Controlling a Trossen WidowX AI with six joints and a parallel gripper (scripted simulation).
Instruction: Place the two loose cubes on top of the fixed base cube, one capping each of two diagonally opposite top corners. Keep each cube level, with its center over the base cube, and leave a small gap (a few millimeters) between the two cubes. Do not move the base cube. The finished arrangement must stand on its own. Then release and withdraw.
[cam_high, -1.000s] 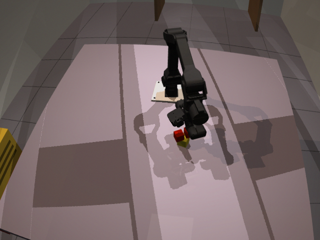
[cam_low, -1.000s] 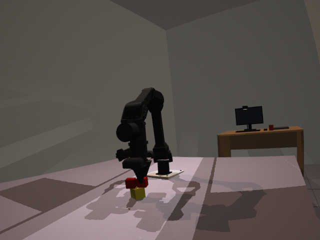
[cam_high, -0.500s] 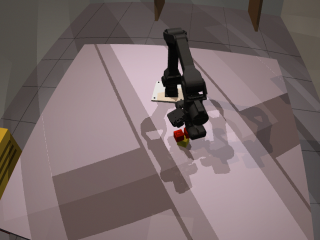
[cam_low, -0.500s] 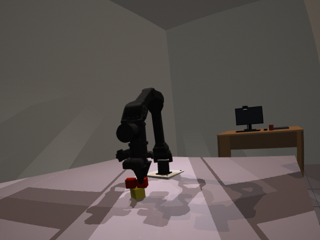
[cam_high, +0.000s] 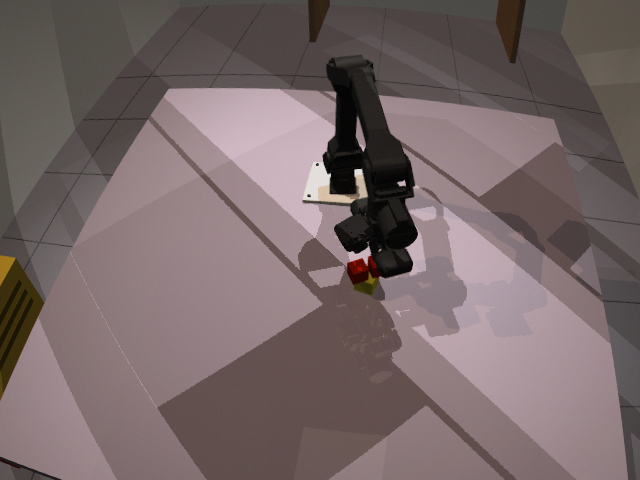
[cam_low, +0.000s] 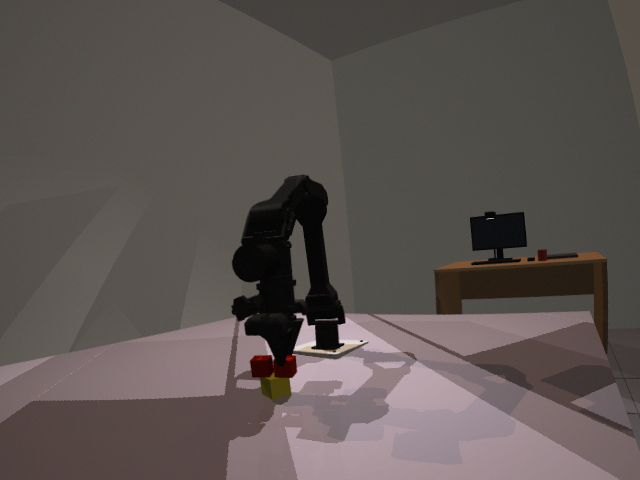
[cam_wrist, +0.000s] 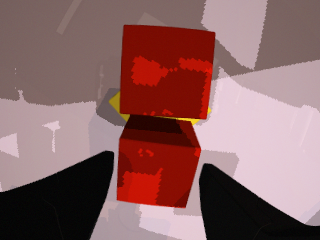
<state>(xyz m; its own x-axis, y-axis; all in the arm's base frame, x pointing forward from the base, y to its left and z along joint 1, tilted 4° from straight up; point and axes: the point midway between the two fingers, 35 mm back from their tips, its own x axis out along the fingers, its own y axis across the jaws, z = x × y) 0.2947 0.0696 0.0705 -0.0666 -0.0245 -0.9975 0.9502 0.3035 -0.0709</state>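
My gripper tip is 4 cm above the yellow base cube, 2 cm to the left of it and 1 cm short of it.
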